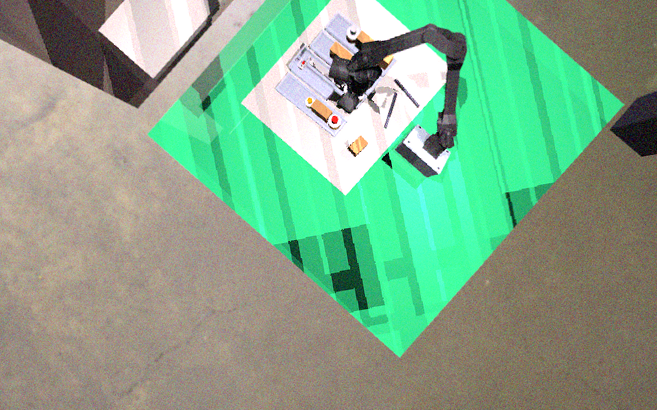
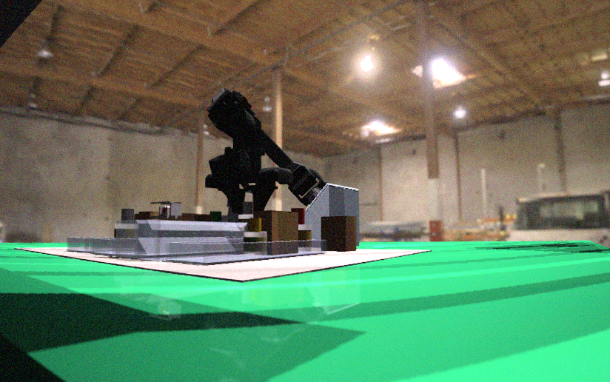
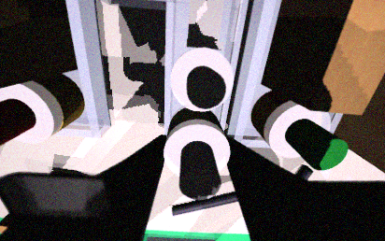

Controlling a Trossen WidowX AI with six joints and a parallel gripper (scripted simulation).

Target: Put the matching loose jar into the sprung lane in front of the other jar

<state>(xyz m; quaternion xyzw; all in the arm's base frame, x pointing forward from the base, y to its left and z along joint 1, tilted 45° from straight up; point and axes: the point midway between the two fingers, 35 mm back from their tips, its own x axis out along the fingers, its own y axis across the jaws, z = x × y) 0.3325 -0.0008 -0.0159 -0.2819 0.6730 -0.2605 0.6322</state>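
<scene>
My gripper tip is 13 cm to the right of the jar, 1 cm short of it and 1 cm above it. Also, from my gripper tip: brown box (14 cm to the left, 12 cm behind, 2 cm below); then lane rack (15 cm ahead, 4 cm below, 3 cm to the left).
</scene>
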